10 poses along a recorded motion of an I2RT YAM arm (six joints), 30 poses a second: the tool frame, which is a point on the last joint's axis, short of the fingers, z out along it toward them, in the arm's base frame.
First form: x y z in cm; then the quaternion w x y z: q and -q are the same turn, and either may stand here.
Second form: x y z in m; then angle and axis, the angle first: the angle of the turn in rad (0 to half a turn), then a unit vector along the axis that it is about. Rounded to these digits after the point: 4 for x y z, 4 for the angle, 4 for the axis.
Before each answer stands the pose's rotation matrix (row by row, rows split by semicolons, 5 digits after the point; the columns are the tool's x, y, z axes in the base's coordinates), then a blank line. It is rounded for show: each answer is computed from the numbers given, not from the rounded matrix.
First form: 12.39 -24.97 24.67 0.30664 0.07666 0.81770 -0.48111
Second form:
-0.80019 0.42042 0.42771; -0.16968 0.52532 -0.83382; -0.57524 -0.73979 -0.34901

0.1239 -0.2497 0.2467 2.5183 0.0805 0.8591 -0.5055
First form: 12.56 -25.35 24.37 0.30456 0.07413 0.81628 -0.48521
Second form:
-0.80349 0.41658 0.42528; -0.17453 0.51815 -0.83729; -0.56915 -0.74698 -0.34362

0.1256 -0.2535 0.2437 2.5226 0.0778 0.8570 -0.5094
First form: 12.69 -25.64 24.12 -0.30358 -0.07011 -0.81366 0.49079
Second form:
-0.80585 0.41208 0.42521; -0.18390 0.50842 -0.84125; -0.56284 -0.75611 -0.33392

0.1269 -0.2564 0.2412 2.5247 0.0736 0.8540 -0.5151
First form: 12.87 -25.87 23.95 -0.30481 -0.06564 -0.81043 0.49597
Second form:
-0.80556 0.40875 0.42894; -0.19596 0.49941 -0.84391; -0.55916 -0.76388 -0.32221

0.1287 -0.2587 0.2395 2.5221 0.0689 0.8509 -0.5208
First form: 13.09 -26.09 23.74 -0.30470 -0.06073 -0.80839 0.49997
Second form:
-0.80694 0.40287 0.43191; -0.20650 0.49268 -0.84535; -0.55336 -0.77134 -0.31437

0.1309 -0.2609 0.2374 2.5223 0.0638 0.8488 -0.5249
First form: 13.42 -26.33 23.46 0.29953 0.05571 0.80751 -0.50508
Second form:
-0.81436 0.39255 0.42747; -0.21260 0.48358 -0.84909; -0.54002 -0.78234 -0.31035

0.1342 -0.2633 0.2346 2.5332 0.0584 0.8464 -0.5294
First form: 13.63 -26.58 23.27 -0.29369 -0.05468 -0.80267 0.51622
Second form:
-0.82151 0.39099 0.41502; -0.21544 0.46106 -0.86082; -0.52792 -0.79659 -0.29453

0.1363 -0.2658 0.2327 2.5454 0.0572 0.8397 -0.5400
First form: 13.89 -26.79 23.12 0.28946 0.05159 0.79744 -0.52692
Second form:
-0.82710 0.38732 0.40728; -0.22276 0.43939 -0.87024; -0.51602 -0.81050 -0.27714

0.1389 -0.2679 0.2312 2.5543 0.0539 0.8331 -0.5505
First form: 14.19 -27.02 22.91 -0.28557 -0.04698 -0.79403 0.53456
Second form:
-0.83248 0.37992 0.40328; -0.23070 0.42407 -0.87575; -0.50373 -0.82208 -0.26539

0.1419 -0.2702 0.2291 2.5624 0.0490 0.8285 -0.5578
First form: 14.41 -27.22 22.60 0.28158 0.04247 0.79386 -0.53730
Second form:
-0.83782 0.37002 0.40143; -0.23516 0.41901 -0.87700; -0.49271 -0.82917 -0.26404

0.1441 -0.2722 0.2260 2.5707 0.0443 0.8273 -0.5600
